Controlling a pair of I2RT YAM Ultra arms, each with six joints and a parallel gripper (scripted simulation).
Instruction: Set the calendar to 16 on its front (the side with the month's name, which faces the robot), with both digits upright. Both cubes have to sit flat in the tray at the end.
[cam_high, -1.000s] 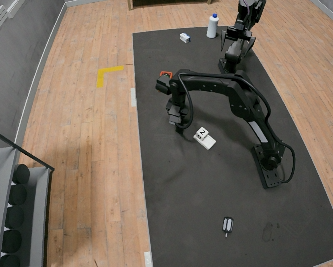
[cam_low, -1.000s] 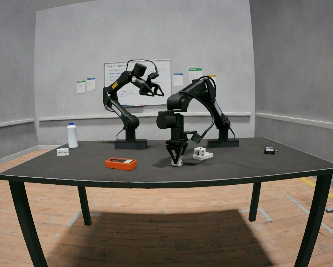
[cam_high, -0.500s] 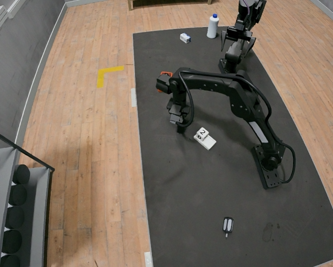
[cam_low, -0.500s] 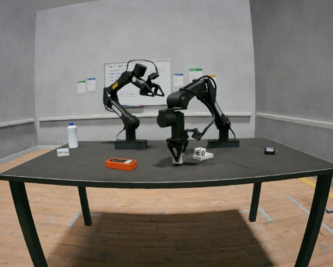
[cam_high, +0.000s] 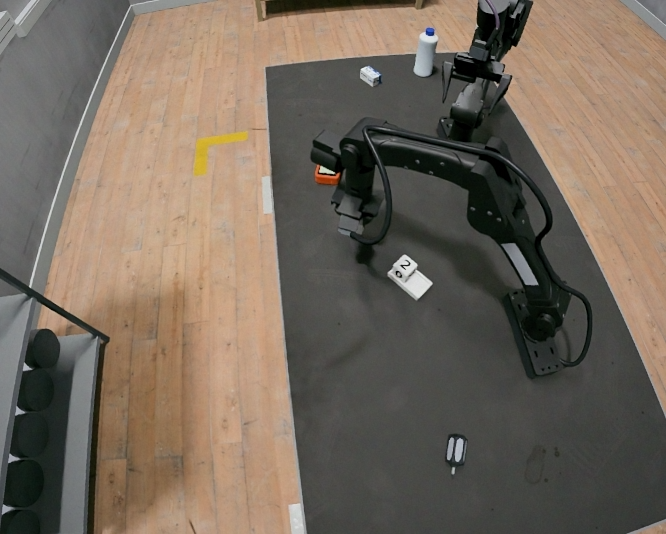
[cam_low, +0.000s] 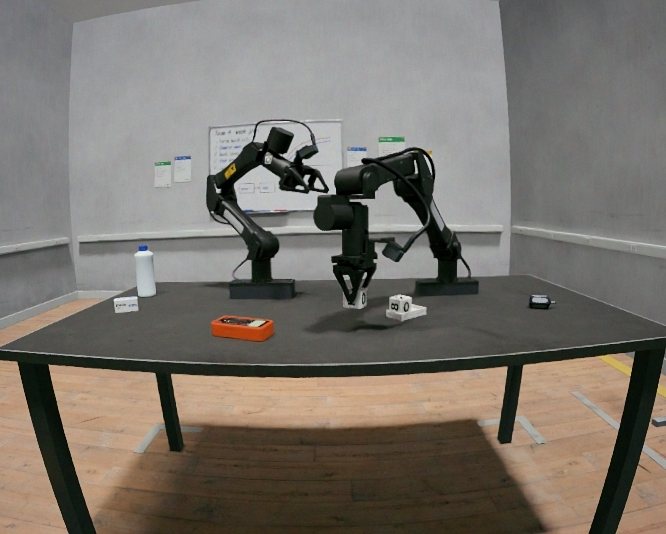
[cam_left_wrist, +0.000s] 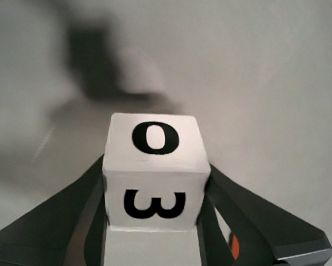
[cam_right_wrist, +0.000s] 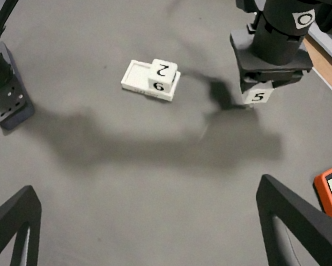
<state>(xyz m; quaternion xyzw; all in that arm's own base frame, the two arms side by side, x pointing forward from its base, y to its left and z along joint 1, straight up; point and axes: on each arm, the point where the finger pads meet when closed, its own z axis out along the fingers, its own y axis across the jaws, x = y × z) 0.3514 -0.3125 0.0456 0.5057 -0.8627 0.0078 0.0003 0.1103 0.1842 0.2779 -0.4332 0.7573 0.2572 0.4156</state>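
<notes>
Now: left hand 130 mm to the right of the white tray, 110 mm past it and 70 mm above it. From my left hand the other things lie so: white bottle: 680 mm to the right, 370 mm behind.
</notes>
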